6 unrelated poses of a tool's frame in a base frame.
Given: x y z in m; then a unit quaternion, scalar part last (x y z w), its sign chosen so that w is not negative.
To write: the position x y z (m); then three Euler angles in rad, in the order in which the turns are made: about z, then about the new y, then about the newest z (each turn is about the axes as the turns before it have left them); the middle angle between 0 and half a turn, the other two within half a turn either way. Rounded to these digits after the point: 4 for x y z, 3 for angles.
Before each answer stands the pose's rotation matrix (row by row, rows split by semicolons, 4 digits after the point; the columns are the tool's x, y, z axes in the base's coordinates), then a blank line. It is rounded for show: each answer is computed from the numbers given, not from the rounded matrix.
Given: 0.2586, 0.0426, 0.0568, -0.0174, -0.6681, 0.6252, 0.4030
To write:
-0.6746 -0.4807 -0.5603; 0.5272 0.2176 -0.8214; 0.5168 -0.8495 0.1066

0.2586, 0.0426, 0.0568, -2.169, 1.464, -2.117
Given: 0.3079, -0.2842, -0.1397, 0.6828, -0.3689, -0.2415, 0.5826
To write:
0.6112 -0.2224 -0.7596; -0.7851 -0.0490 -0.6174; 0.1000 0.9737 -0.2045

0.3079, -0.2842, -0.1397, -2.459, 1.777, 1.673
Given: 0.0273, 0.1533, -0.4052, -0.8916, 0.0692, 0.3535, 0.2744
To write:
0.7405 -0.3174 -0.5924; 0.0706 -0.8398 0.5382; -0.6683 -0.4404 -0.5995

0.0273, 0.1533, -0.4052, 2.404, 2.214, -0.583
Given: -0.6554, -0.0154, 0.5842, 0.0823, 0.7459, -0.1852, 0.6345
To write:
-0.1813 0.3578 0.9160; -0.1122 0.9179 -0.3807; -0.9770 -0.1718 -0.1262

-0.6554, -0.0154, 0.5842, -0.394, 1.697, -0.174
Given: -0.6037, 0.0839, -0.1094, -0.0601, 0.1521, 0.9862, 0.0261
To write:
-0.9914 -0.0698 -0.1106; 0.0332 -0.9524 0.3031; -0.1265 0.2969 0.9465

-0.6037, 0.0839, -0.1094, 1.921, 0.329, 1.168
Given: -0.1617, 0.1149, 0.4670, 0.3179, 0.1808, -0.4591, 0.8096
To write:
0.5131 0.8583 0.0009; -0.6284 0.3763 -0.6808; -0.5847 0.3487 0.7325

-0.1617, 0.1149, 0.4670, -1.570, 0.749, 0.538
